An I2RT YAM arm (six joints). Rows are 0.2 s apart.
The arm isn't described. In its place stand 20 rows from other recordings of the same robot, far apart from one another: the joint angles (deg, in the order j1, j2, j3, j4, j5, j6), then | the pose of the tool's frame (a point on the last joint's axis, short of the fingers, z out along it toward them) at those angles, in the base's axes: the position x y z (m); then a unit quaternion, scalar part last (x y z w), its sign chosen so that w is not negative.
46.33, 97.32, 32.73, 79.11, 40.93, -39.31 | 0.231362 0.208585 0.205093 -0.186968 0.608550 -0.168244 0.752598
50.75, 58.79, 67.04, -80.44, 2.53, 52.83 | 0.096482 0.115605 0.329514 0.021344 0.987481 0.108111 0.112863
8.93, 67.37, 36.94, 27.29, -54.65, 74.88 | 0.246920 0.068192 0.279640 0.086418 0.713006 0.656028 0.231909
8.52, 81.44, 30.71, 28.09, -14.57, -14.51 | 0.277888 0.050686 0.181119 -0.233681 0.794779 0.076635 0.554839
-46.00, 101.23, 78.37, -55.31, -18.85, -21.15 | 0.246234 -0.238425 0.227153 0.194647 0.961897 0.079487 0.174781
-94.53, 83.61, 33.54, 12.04, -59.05, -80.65 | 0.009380 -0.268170 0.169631 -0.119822 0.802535 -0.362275 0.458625
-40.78, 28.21, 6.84, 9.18, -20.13, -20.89 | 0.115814 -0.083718 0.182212 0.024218 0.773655 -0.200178 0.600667
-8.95, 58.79, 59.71, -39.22, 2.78, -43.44 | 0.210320 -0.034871 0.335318 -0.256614 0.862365 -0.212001 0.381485
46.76, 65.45, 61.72, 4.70, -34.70, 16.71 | 0.164684 0.204710 0.399318 -0.378855 0.591193 0.535816 0.468893
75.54, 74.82, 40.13, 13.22, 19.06, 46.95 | 0.082833 0.274663 0.238786 -0.110914 0.812817 0.420956 0.387068
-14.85, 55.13, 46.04, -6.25, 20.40, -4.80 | 0.213347 -0.069406 0.322237 0.175520 0.770175 -0.240586 0.564040
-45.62, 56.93, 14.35, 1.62, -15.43, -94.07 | 0.131783 -0.121124 0.142139 -0.420745 0.799328 -0.343986 0.256362
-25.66, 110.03, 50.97, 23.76, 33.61, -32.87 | 0.327177 -0.179040 0.122350 0.079100 0.856954 -0.439020 0.258136
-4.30, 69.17, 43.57, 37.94, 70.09, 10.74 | 0.253895 -0.052657 0.326901 0.510657 0.450378 -0.323650 0.656993
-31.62, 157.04, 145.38, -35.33, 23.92, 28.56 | 0.492995 -0.320481 0.147824 0.522061 0.749445 -0.202309 0.353349
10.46, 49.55, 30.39, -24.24, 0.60, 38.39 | 0.176557 0.032217 0.215361 0.223655 0.890788 0.159178 0.362129
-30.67, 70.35, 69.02, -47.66, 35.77, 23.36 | 0.200167 -0.142902 0.338788 0.500724 0.745254 -0.308316 0.314346
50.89, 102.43, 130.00, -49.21, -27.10, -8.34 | 0.217331 0.293040 0.498917 -0.511866 0.634142 0.378787 0.438608
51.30, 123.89, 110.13, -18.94, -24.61, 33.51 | 0.306649 0.406473 0.275191 -0.233527 0.831293 0.454000 0.219775
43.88, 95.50, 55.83, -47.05, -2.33, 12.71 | 0.199708 0.194058 0.156680 -0.269063 0.962483 0.031458 0.015561
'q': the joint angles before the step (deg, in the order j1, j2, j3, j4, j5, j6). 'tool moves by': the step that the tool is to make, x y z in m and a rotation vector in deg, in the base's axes. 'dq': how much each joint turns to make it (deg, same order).
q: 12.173, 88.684, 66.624, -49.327, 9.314, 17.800
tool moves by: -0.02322, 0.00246, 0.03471, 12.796, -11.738, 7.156
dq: -0.045, -10.830, -4.201, 7.715, -12.142, -2.111
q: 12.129, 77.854, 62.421, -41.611, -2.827, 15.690
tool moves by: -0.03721, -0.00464, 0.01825, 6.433, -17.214, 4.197
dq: 0.089, -14.450, -10.571, 14.199, -4.705, -1.274
